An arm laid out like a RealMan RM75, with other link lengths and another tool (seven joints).
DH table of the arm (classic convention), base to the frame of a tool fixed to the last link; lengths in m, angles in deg. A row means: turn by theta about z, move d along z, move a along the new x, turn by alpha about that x. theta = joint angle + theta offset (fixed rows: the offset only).
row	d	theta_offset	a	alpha
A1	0.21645	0	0	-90
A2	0	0	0	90
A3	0.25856	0	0	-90
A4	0	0	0	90
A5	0.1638	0	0	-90
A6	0	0	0	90
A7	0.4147	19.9	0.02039	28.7
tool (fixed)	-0.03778	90	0	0
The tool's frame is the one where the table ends.
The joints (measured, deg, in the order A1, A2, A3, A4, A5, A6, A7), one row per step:
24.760 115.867 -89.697 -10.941 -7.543 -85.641 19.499
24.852 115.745 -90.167 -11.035 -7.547 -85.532 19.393
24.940 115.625 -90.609 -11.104 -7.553 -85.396 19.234
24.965 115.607 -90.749 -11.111 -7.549 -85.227 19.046
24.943 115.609 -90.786 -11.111 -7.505 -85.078 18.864
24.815 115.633 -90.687 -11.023 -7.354 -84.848 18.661
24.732 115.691 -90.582 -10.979 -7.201 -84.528 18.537
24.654 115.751 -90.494 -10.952 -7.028 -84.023 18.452
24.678 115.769 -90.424 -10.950 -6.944 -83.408 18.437
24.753 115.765 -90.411 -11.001 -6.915 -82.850 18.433
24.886 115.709 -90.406 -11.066 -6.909 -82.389 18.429
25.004 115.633 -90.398 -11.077 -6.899 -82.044 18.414
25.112 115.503 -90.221 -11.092 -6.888 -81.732 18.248
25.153 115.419 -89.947 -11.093 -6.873 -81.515 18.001
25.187 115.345 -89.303 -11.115 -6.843 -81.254 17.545
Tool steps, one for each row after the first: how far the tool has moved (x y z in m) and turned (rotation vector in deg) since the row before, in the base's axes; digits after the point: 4 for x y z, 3 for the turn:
-0.0014 -0.0005 -0.0024 -0.274 -0.392 0.292
-0.0010 -0.0003 -0.0024 -0.242 -0.438 0.233
0.0005 0.0003 -0.0012 -0.048 -0.271 -0.047
0.0010 0.0005 -0.0004 0.057 -0.183 -0.144
0.0034 0.0011 0.0005 0.187 -0.112 -0.506
0.0030 0.0014 0.0002 0.123 -0.030 -0.512
0.0038 0.0019 -0.0003 0.047 -0.041 -0.664
0.0033 0.0022 -0.0009 -0.079 -0.101 -0.598
0.0021 0.0019 -0.0011 -0.123 -0.136 -0.401
0.0011 0.0017 -0.0007 -0.088 -0.169 -0.229
0.0011 0.0014 -0.0004 -0.052 -0.170 -0.190
0.0016 0.0018 0.0011 0.199 -0.272 -0.227
0.0019 0.0016 0.0017 0.327 -0.235 -0.257
0.0029 0.0026 0.0041 0.733 -0.263 -0.434

